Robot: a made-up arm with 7 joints.
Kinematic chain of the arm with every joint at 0, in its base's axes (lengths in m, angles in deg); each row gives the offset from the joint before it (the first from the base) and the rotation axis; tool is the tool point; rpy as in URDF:
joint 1: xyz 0 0 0.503 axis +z
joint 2: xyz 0 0 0 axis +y
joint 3: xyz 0 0 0.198 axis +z
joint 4: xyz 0.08 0 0 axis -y
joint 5: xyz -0.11 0 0.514 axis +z
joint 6: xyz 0 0 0 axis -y
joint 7: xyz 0.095 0 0 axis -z
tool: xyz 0 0 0 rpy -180 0 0
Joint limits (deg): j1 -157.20..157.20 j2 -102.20..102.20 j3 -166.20..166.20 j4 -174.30..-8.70 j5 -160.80..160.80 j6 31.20..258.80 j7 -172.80..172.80
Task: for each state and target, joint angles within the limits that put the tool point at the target. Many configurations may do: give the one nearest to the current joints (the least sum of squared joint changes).
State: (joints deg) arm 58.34 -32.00 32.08 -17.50 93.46 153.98 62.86
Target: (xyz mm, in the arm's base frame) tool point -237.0 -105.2 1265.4
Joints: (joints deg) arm 51.63 -35.00 40.27 -29.17 91.74 136.77 62.86
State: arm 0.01 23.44 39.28 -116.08 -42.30 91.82 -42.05
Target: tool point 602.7 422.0 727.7
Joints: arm -1.43 14.58 39.67 -85.15 -41.79 96.03 -42.05
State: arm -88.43 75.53 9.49 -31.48 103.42 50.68 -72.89
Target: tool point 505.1 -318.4 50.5
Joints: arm -66.72 83.66 26.17 -76.61 92.64 31.20 -72.89
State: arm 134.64 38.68 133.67 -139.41 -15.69 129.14 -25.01
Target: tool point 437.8 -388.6 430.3
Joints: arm 157.20 11.71 158.64 -143.79 -17.69 125.14 -25.01
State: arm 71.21 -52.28 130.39 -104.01 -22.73 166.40 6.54
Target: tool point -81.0 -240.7 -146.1
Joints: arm 97.45 -89.55 166.20 -106.13 -32.09 158.43 6.54
